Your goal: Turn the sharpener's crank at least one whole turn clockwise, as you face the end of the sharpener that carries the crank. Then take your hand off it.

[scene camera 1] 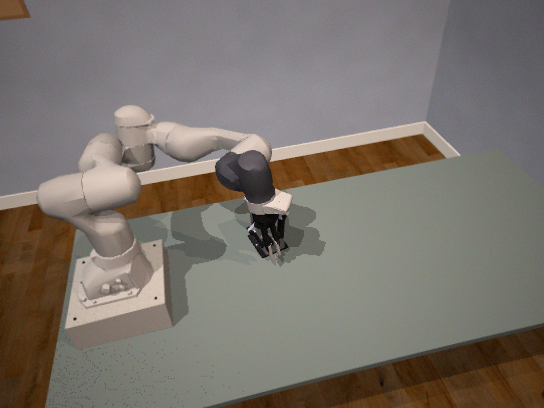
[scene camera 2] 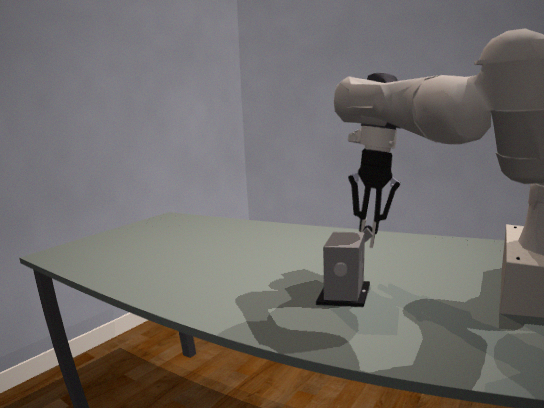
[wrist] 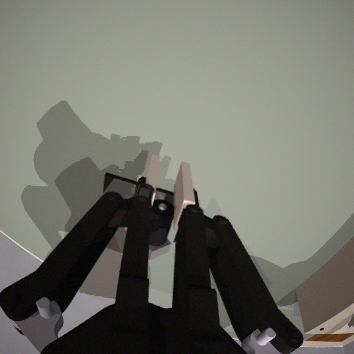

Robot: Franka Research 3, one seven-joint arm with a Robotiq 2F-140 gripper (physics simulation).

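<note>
The grey box-shaped sharpener (scene camera 2: pixel 343 275) stands upright on its black base plate (scene camera 2: pixel 342 302) (wrist: pixel 116 177). A round disc (scene camera 2: pixel 340 269) is on the face seen in scene camera 2. The crank's dark knob (scene camera 2: pixel 368 230) (wrist: pixel 161 222) is at the top of the sharpener's right side in that view. My gripper (scene camera 1: pixel 275 251) (scene camera 2: pixel 368 233) (wrist: pixel 166 171) points down and is shut on the crank knob, with one pale fingertip on each side of it. The fingers hide much of the crank. In scene camera 1 the gripper hides most of the sharpener.
The sharpener stands on the green-grey table (scene camera 1: pixel 400 250) (scene camera 2: pixel 200 260) (wrist: pixel 250 100). The arm's base block (scene camera 1: pixel 120 320) (scene camera 2: pixel 522 285) stands at the table's left end in scene camera 1. The forearm (scene camera 1: pixel 185 140) (scene camera 2: pixel 445 107) reaches over from it. Arm shadows lie around the sharpener.
</note>
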